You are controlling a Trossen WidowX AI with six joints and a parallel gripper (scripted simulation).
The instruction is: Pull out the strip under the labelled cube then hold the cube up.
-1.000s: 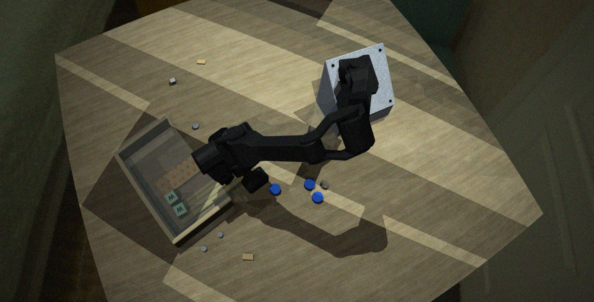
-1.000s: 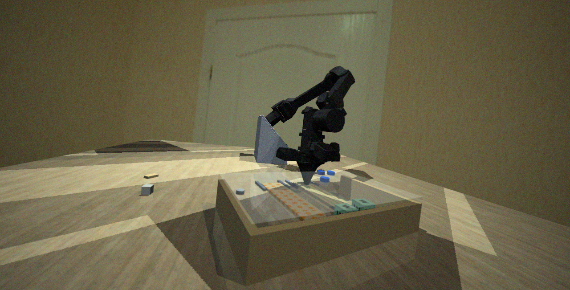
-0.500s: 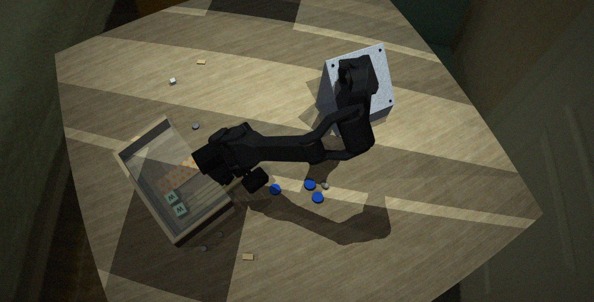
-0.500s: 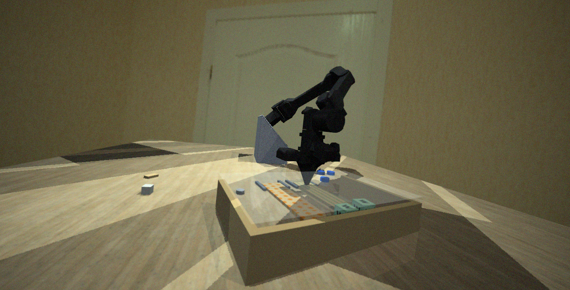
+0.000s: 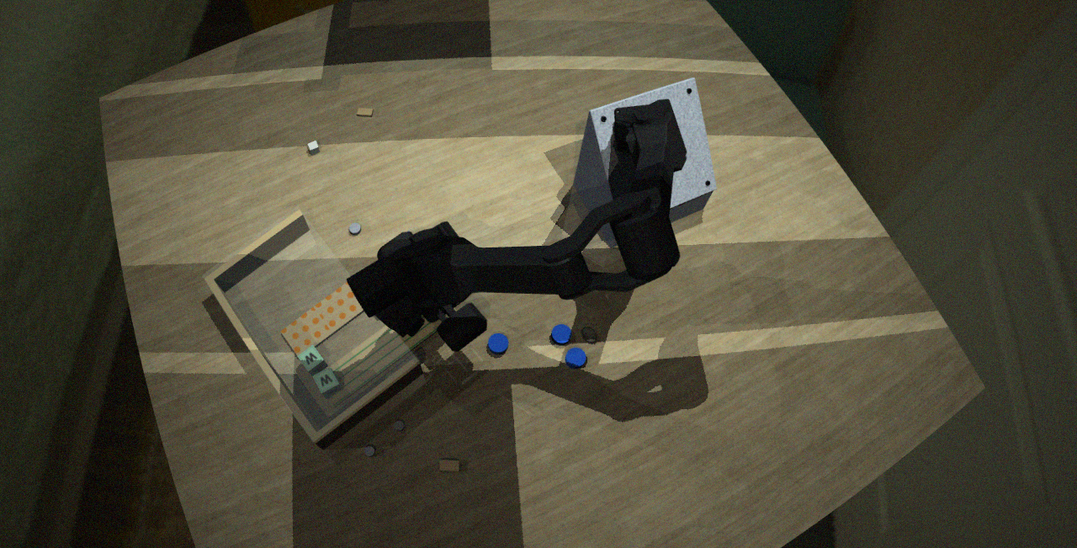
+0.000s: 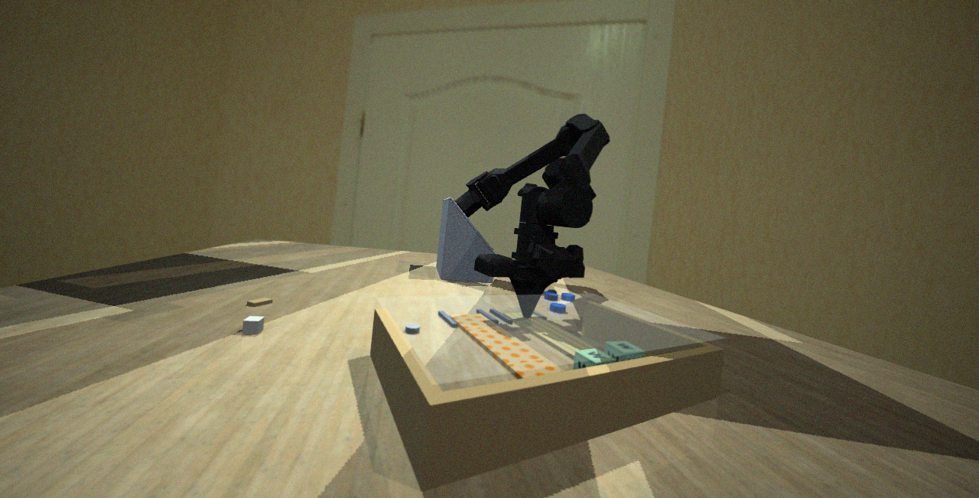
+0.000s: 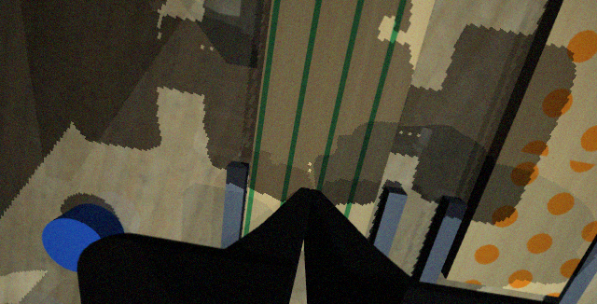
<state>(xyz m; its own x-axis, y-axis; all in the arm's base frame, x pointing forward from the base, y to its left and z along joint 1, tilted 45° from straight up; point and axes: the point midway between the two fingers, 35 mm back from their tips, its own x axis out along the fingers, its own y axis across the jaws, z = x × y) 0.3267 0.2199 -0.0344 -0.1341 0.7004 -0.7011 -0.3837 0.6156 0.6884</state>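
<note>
My gripper tip is 9 cm short of the green-lined strip and 3 cm to the right of it. From my gripper tip the other things lie so: grey pebble: 21 cm behind, 10 cm to the left.
</note>
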